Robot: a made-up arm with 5 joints.
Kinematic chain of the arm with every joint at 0, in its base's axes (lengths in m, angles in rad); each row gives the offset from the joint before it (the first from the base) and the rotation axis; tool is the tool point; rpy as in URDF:
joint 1: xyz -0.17 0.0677 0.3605 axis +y
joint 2: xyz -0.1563 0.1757 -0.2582 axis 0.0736 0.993 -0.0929
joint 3: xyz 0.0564 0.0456 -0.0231 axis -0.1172 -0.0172 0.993
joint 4: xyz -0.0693 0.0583 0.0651 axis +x
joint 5: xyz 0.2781 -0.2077 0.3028 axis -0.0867 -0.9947 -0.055
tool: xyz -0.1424 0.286 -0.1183 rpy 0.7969 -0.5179 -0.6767
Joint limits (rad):
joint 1: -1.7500..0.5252
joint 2: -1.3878..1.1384
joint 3: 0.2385..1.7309
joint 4: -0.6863..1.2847
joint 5: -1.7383..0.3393
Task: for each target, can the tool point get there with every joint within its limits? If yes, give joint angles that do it. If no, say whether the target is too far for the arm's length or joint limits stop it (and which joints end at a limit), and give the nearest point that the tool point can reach.
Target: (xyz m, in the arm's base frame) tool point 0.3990 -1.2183 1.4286
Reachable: no: too far | nearest point 0.1768 -0.0917 0.6108 | short by 1.410 m
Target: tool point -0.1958 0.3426 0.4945
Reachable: yes | joints -1.0277 0.4567 1.5084 0.5062 -1.0507
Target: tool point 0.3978 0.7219 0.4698
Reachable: no: joint limits stop it (at a limit: joint 2, joint 3, joint 5) | nearest point 0.1928 0.6126 0.4303 | short by 0.236 m
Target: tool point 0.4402 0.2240 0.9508
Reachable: no: joint limits stop it (at a limit: joint 1, joint 2, joint 4, joint 5) | nearest point 0.3244 0.2413 0.7470 | short by 0.235 m
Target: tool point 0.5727 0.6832 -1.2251
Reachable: no: too far | nearest point 0.1825 0.4398 -0.3921 | short by 0.952 m
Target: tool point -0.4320 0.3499 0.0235
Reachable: yes | joints -0.8038 -0.7093 1.5773 0.2250 -0.6081
